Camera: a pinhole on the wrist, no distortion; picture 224 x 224 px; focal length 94.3 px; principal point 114.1 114.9 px. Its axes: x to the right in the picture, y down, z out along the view. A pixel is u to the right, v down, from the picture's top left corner.
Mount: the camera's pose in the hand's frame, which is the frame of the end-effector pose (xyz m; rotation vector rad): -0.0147 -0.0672 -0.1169 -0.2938 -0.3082 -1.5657
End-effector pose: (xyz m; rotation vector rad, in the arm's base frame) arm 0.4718 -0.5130 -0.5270 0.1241 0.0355 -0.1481
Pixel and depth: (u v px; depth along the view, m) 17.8 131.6 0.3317
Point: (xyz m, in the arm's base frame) 0.5761 -0.1649 -0.4200
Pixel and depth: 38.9 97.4 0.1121
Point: 0.4450 -0.4453 -0.5646
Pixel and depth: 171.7 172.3 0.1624
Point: 0.5393 -0.6319 -0.4713
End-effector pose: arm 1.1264 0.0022 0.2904 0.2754 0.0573 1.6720
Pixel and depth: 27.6 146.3 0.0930
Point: 1.0665 0.0211 0.2419
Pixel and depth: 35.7 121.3 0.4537
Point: 0.7202 -0.0540 0.5414
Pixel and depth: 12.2 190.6 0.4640
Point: 0.5695 0.2744 0.5828
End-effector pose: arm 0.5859 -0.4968 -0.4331 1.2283 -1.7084 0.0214
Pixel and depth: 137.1 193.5 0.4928
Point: 0.3191 -0.9739 -0.3546
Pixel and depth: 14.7 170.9 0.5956
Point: -0.0841 -0.4911 0.0668
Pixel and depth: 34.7 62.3 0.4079
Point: 0.2001 -0.1978 -0.4690
